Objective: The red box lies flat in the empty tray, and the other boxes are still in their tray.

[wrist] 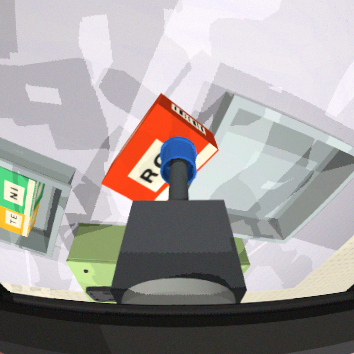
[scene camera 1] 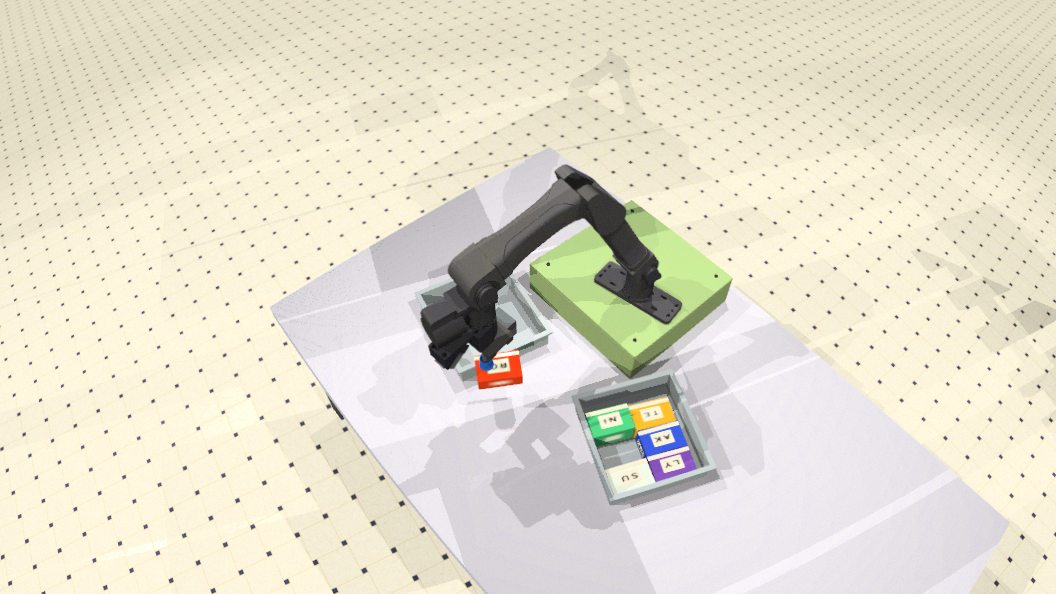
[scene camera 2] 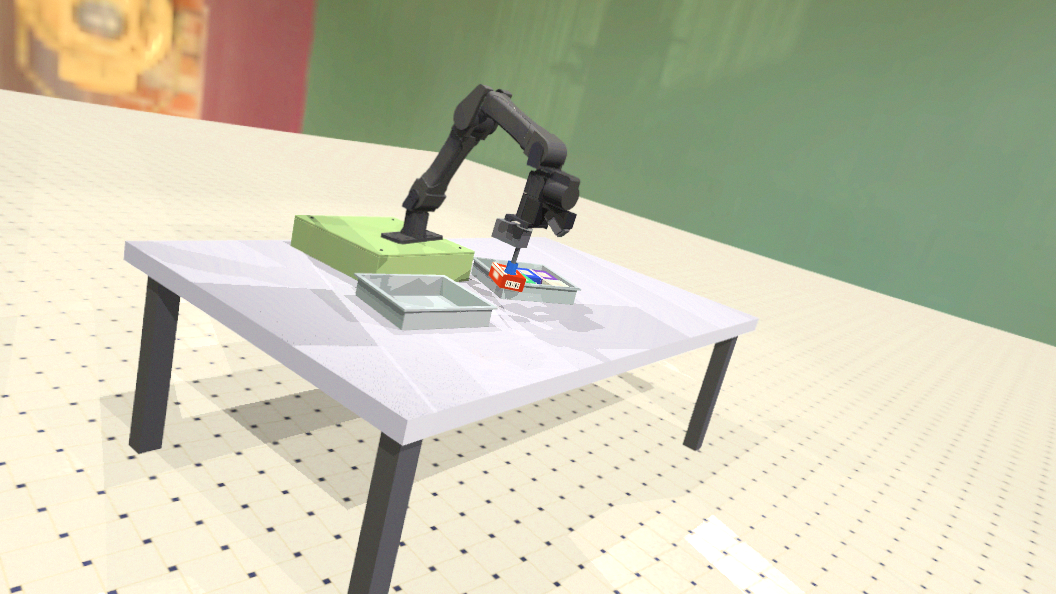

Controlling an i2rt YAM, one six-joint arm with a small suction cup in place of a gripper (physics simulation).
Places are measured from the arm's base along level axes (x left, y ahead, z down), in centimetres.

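Where they show: hand, tool point: (wrist: 177, 146) (scene camera 1: 486, 367) (scene camera 2: 508, 277); arm's base, link origin: (scene camera 1: 637, 293) (scene camera 2: 412, 238).
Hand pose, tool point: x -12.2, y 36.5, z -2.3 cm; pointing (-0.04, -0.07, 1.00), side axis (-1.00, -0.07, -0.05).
Each offset is from my tool point to the top centre of the thing. Level surfaces: height alone.
The red box {dz -1.3, dx +1.9, dy -1.3 cm} (scene camera 1: 499, 370) (scene camera 2: 507, 277) (wrist: 134, 164) hangs level from my blue suction cup (scene camera 1: 485, 363) (scene camera 2: 511, 267) (wrist: 178, 156), which sits on its labelled top, off centre. The box is in the air above the table, beside the empty grey tray {dz +5.9, dx -13.2, dy -13.0 cm} (scene camera 1: 542, 336) (scene camera 2: 446, 319) (wrist: 287, 232). In the wrist view it overlaps that tray's near corner. The other tray {dz +5.9, dx +31.7, dy -10.4 cm} (scene camera 1: 579, 417) (scene camera 2: 564, 297) (wrist: 59, 215) holds the green box {dz +5.9, dx +24.8, dy -8.5 cm} (scene camera 1: 610, 426) (wrist: 11, 186), the orange box {dz +7.0, dx +30.5, dy -15.5 cm} (scene camera 1: 652, 415) (wrist: 15, 220), the blue box {dz +6.8, dx +35.5, dy -12.0 cm} (scene camera 1: 663, 441), the purple box {dz +6.9, dx +40.3, dy -8.4 cm} (scene camera 1: 673, 465) and the white box {dz +6.9, dx +35.1, dy -0.9 cm} (scene camera 1: 627, 476).
The arm stands on a green block (scene camera 1: 590, 295) (scene camera 2: 424, 265) (wrist: 97, 245) behind the two trays, on the white table {dz +10.9 cm} (scene camera 1: 797, 472) (scene camera 2: 295, 310). In scene camera 1 the arm hides part of the empty tray. The walls of both trays rise above the table top.
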